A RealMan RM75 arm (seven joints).
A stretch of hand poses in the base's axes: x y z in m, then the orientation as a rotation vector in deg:
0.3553, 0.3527, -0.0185, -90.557, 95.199, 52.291
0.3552, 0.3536, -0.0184, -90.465, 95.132, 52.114
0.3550, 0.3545, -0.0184, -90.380, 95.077, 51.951
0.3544, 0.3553, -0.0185, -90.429, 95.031, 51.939
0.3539, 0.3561, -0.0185, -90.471, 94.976, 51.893
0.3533, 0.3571, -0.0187, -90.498, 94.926, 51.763
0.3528, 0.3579, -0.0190, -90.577, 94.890, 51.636
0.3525, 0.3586, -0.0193, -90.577, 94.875, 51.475
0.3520, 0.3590, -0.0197, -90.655, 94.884, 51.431
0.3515, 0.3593, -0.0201, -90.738, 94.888, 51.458
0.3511, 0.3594, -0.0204, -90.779, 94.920, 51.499
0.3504, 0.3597, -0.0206, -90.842, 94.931, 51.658
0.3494, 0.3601, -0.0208, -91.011, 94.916, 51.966
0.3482, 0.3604, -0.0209, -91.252, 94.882, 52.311
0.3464, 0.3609, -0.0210, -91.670, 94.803, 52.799
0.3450, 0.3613, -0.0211, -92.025, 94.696, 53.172
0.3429, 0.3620, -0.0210, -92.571, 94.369, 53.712
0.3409, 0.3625, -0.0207, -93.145, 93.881, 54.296
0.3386, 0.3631, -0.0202, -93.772, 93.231, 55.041
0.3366, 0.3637, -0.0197, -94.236, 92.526, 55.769
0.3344, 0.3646, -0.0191, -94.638, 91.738, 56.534
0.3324, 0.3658, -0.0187, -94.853, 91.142, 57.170
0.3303, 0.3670, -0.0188, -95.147, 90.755, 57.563
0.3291, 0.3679, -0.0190, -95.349, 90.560, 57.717
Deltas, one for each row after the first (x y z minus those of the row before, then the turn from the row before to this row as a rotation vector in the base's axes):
-0.0001, 0.0009, 0.0001, 0.036, -0.159, -0.105
-0.0002, 0.0009, 0.0000, 0.029, -0.143, -0.099
-0.0006, 0.0008, -0.0001, -0.004, -0.032, 0.041
-0.0005, 0.0008, 0.0000, -0.006, -0.060, 0.027
-0.0006, 0.0010, -0.0002, -0.026, -0.112, -0.014
-0.0005, 0.0008, -0.0003, -0.063, -0.099, 0.017
-0.0003, 0.0007, -0.0003, -0.041, -0.113, -0.053
-0.0005, 0.0004, -0.0004, -0.063, -0.019, 0.033
-0.0005, 0.0003, -0.0004, -0.041, 0.025, 0.063
-0.0004, 0.0001, -0.0003, -0.029, 0.048, 0.033
-0.0007, 0.0003, -0.0002, 0.007, 0.113, 0.095
-0.0010, 0.0004, -0.0002, 0.009, 0.201, 0.225
-0.0012, 0.0003, -0.0001, -0.010, 0.218, 0.291
-0.0018, 0.0005, -0.0001, -0.040, 0.295, 0.471
-0.0014, 0.0004, -0.0001, -0.024, 0.201, 0.396
-0.0021, 0.0007, 0.0001, 0.047, 0.194, 0.642
-0.0020, 0.0005, 0.0003, 0.137, 0.135, 0.721
-0.0023, 0.0006, 0.0005, 0.246, 0.155, 0.859
-0.0020, 0.0006, 0.0005, 0.361, 0.110, 0.762
-0.0022, 0.0009, 0.0006, 0.451, 0.090, 0.760
-0.0020, 0.0012, 0.0004, 0.404, 0.106, 0.538
-0.0021, 0.0012, -0.0001, 0.167, 0.062, 0.445
-0.0012, 0.0009, -0.0002, 0.042, 0.004, 0.244

